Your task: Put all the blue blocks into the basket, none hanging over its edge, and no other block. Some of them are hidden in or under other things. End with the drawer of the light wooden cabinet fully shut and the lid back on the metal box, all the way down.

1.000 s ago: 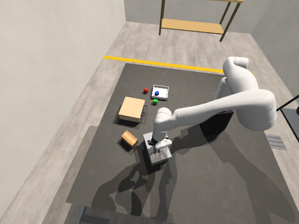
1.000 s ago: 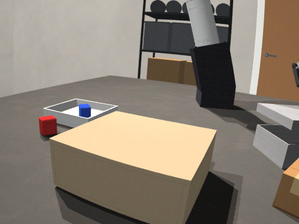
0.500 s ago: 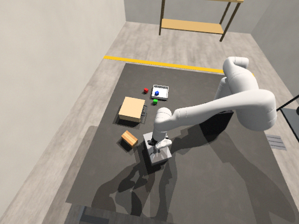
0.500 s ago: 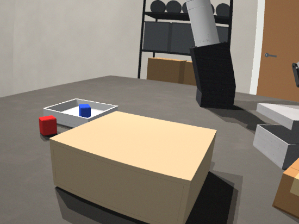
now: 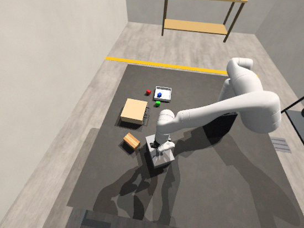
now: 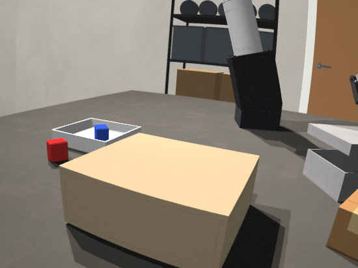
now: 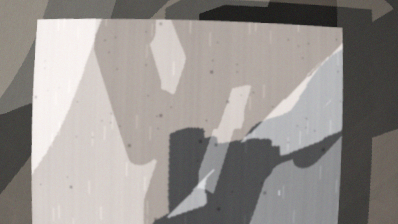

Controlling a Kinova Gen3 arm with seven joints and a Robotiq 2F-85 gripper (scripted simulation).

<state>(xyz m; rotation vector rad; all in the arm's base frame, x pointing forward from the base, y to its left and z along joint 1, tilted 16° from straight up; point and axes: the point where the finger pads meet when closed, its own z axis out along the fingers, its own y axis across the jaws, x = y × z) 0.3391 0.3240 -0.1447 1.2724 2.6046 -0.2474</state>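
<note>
The lid is 3 cm below my hand. From my hand the other things lie so: grey metal box 9 cm below; brown box 20 cm ahead, 8 cm below; drawer 26 cm ahead, 24 cm to the right, 9 cm below.
</note>
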